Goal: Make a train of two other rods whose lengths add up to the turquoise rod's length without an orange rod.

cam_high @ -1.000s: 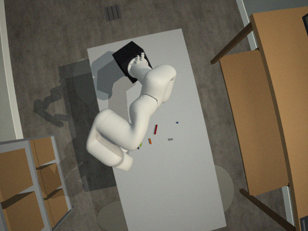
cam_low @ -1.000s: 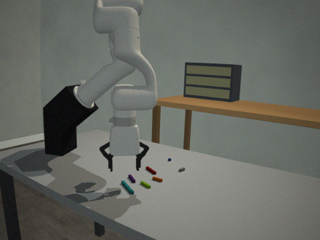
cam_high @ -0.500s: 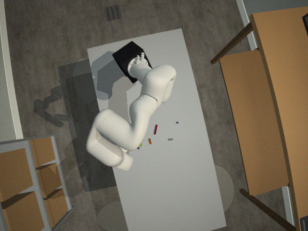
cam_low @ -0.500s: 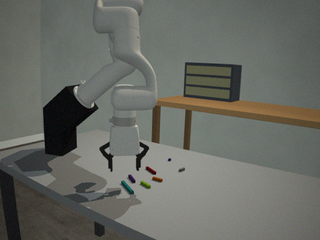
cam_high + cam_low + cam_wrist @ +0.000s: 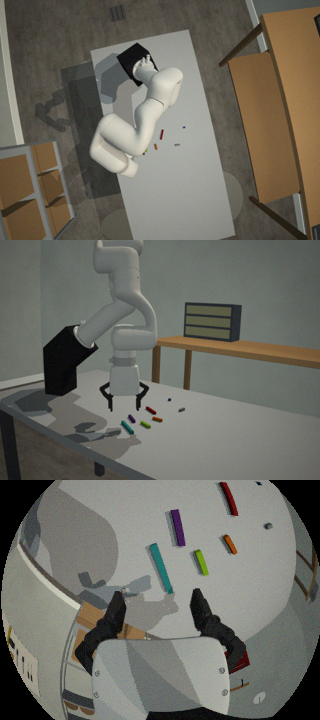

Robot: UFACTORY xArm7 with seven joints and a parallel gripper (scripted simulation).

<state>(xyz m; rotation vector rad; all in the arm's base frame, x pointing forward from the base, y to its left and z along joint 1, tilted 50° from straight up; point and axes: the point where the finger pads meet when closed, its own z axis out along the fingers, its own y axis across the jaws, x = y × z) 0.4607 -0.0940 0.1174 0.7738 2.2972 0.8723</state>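
The grey rod lies 290 mm to the left of my hand, 80 mm below it and 30 mm behind it. From my hand the other things lie so: purple rod 80 mm below, 60 mm to the left, 50 mm behind; then turquoise rod 80 mm below, 10 mm to the left; then lime rod 80 mm to the left, 80 mm below, 20 mm ahead.
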